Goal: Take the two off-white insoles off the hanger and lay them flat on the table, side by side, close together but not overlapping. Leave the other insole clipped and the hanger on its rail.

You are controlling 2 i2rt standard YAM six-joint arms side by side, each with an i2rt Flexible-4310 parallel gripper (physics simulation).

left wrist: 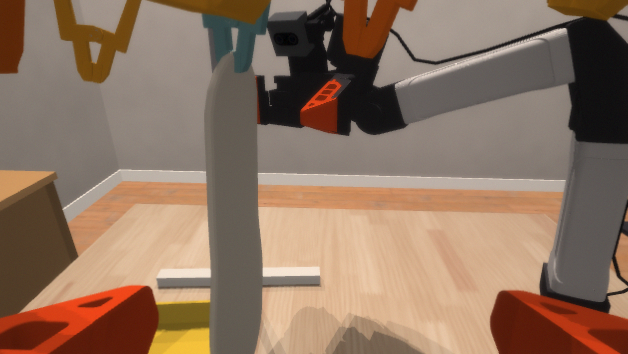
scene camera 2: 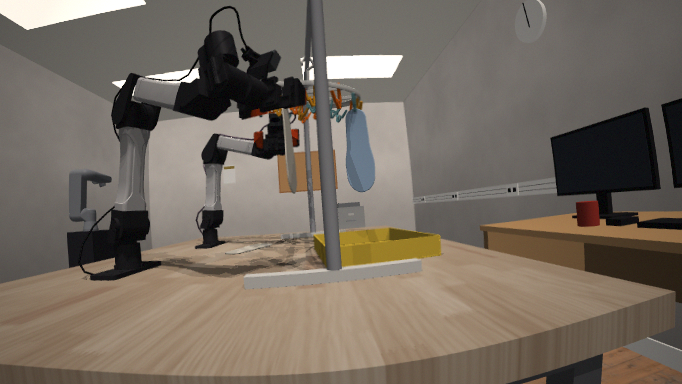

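Note:
One off-white insole (scene camera 2: 289,155) (left wrist: 235,190) hangs upright, edge-on in the left wrist view, its top in a teal clip (left wrist: 243,47). The other off-white insole (scene camera 2: 250,248) lies on the table (scene camera 2: 210,320). The blue insole (scene camera 2: 360,150) hangs clipped on the hanger (scene camera 2: 345,89). My left gripper (scene camera 2: 277,137) (left wrist: 323,303) is open; in its wrist view the hanging insole stands ahead, toward the left finger, not gripped. My right gripper (scene camera 2: 274,110) (left wrist: 262,113) is open near the hanger; the insole partly hides it in the left wrist view.
A yellow tray (scene camera 2: 395,254) (left wrist: 184,314) sits beneath the hanger, beside the rail's grey post (scene camera 2: 325,165) and white foot (scene camera 2: 375,272) (left wrist: 295,276). Orange and yellow clips (left wrist: 95,55) hang around the insole's top. A desk with a monitor (scene camera 2: 607,155) and a red mug (scene camera 2: 587,213) stands at the right.

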